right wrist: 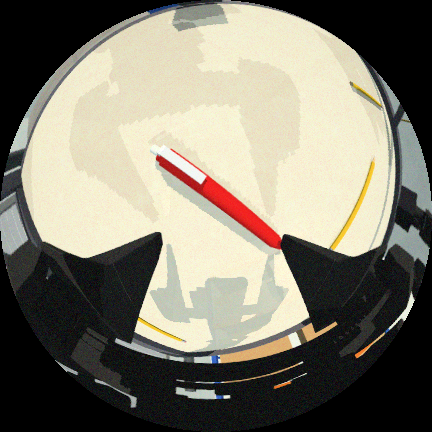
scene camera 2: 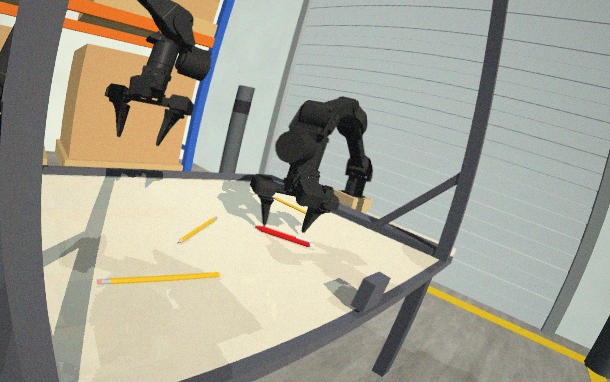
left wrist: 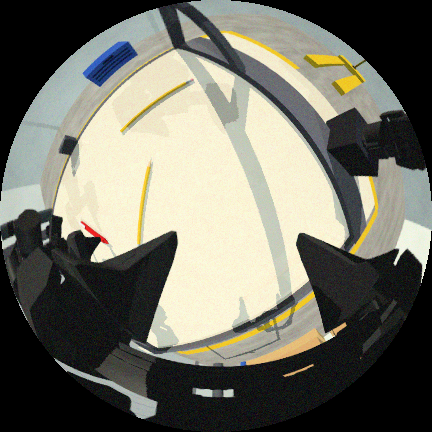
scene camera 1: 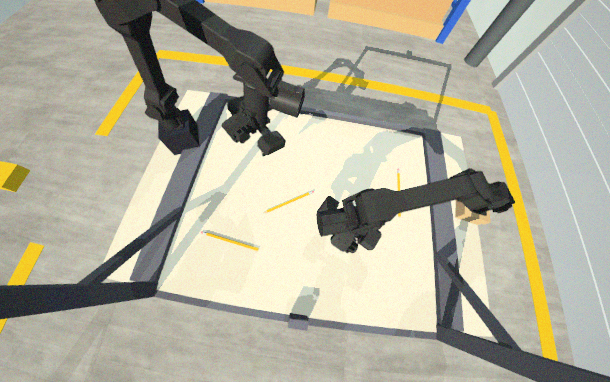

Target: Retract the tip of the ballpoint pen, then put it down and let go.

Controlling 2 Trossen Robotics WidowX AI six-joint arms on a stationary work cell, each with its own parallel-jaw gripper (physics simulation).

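Places are measured from the left arm's base along level axes (x ahead, y left, z up), in centimetres.
Where they show: left gripper, fingertip midpoint: (scene camera 2: 137,141) (left wrist: 240,238) (scene camera 1: 255,144); right gripper, fingertip midpoint: (right wrist: 224,240) (scene camera 2: 283,229) (left wrist: 91,240); left arm's base, link origin: (left wrist: 368,140) (scene camera 1: 173,122); right arm's base, link origin: (scene camera 2: 353,194).
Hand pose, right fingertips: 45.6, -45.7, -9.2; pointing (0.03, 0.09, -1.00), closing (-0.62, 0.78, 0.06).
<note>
Things, the pixels of their centre, and the offset from my right fingertips, as dx, dy, dz. Level surfaces: height alone.
- red ballpoint pen, body centre: (right wrist: 234,208) (scene camera 2: 282,235) (left wrist: 91,231) -2.1, -0.8, -0.7
- cream table top, surface height: dz -1.5
- yellow pencil, body centre: (right wrist: 358,202) (scene camera 2: 198,228) (left wrist: 141,207) (scene camera 1: 288,202) -14.4, +12.6, -1.1
- third pencil, body centre: (right wrist: 158,330) (scene camera 2: 292,206) (scene camera 1: 399,191) +25.2, +6.4, -1.1
- dark block, body centre: (scene camera 2: 371,291) (scene camera 1: 298,321) (left wrist: 67,144) -20.7, -21.7, +1.7
The red ballpoint pen (scene camera 2: 282,236) (left wrist: 95,232) (right wrist: 220,197) lies on the cream table top (scene camera 1: 280,270) (scene camera 2: 280,310). Its white clip and a short white button show at the upper-left end in the right wrist view. The pointed end is close to the right-hand finger there, and I cannot tell if the tip is out. In scene camera 1 the right arm hides the pen. My right gripper (scene camera 1: 357,244) (scene camera 2: 284,227) (right wrist: 224,240) is open and empty, low above the pen. My left gripper (scene camera 1: 255,135) (scene camera 2: 139,140) (left wrist: 240,238) is open and empty, high above the table's far left part.
One yellow pencil (scene camera 1: 289,201) (scene camera 2: 197,230) (left wrist: 144,200) lies between the arms. Another pencil (scene camera 1: 230,240) (scene camera 2: 158,278) lies nearer the front left. A third pencil (scene camera 1: 399,180) (scene camera 2: 290,205) is partly behind the right arm. A dark block (scene camera 1: 298,320) (scene camera 2: 371,292) stands on the front edge.
</note>
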